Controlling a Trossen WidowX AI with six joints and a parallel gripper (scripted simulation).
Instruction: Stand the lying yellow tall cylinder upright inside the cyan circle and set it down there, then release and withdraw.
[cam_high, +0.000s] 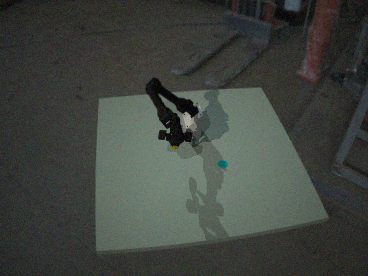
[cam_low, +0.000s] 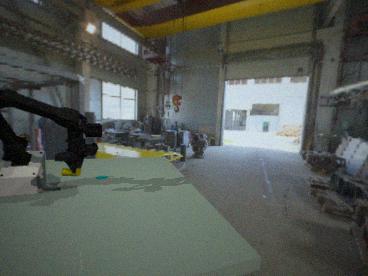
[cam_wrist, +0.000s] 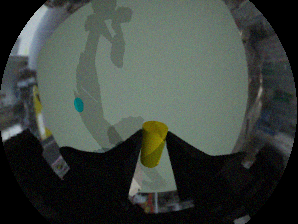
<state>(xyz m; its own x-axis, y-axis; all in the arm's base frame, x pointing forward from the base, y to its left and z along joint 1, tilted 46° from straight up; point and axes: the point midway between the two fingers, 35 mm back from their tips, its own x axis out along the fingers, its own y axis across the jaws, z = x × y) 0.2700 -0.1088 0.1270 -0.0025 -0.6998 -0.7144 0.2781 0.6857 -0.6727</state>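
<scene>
Right now my gripper tip is 28 cm to the right of the cyan circle, 13 cm above it and 7 cm short of it. The rest, counted from my gripper tip: yellow cylinder (2 cm behind, 1 cm to the left).
</scene>
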